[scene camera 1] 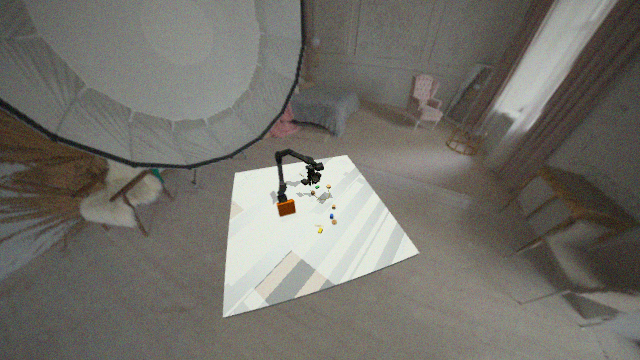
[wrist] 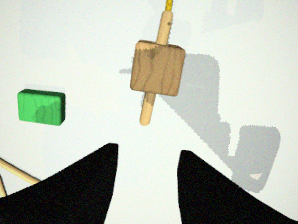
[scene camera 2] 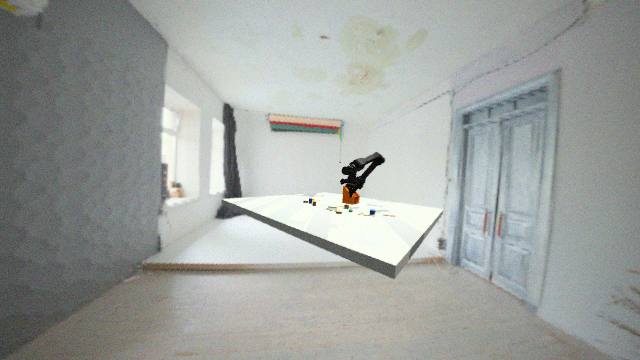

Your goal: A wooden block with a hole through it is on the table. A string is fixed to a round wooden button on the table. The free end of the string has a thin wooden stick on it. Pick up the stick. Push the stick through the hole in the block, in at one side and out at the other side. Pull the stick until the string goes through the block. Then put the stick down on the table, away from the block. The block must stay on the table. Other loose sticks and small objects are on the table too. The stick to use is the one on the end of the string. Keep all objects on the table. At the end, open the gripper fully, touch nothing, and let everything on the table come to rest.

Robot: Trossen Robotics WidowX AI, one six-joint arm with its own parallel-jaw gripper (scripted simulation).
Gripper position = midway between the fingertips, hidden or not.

In view: my gripper [wrist: 148, 157], a wooden block [wrist: 157, 68] and a green block [wrist: 47, 107].
